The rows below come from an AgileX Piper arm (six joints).
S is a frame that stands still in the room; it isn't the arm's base.
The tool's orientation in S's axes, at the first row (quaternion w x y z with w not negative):
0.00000, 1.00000, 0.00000, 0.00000
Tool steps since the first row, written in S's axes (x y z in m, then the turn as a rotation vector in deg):
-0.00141, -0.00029, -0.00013, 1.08, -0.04, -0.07
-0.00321, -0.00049, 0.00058, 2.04, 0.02, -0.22
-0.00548, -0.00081, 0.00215, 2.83, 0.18, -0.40
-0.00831, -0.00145, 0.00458, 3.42, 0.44, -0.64
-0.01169, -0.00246, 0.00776, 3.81, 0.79, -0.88
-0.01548, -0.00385, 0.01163, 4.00, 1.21, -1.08
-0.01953, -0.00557, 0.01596, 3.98, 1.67, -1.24
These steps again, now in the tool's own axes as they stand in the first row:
-0.00141, 0.00029, 0.00013, 1.08, 0.04, 0.07
-0.00321, 0.00049, -0.00058, 2.04, -0.02, 0.22
-0.00548, 0.00081, -0.00215, 2.83, -0.18, 0.40
-0.00831, 0.00145, -0.00458, 3.42, -0.44, 0.64
-0.01169, 0.00246, -0.00776, 3.81, -0.79, 0.88
-0.01548, 0.00385, -0.01163, 4.00, -1.21, 1.08
-0.01953, 0.00557, -0.01596, 3.98, -1.67, 1.24

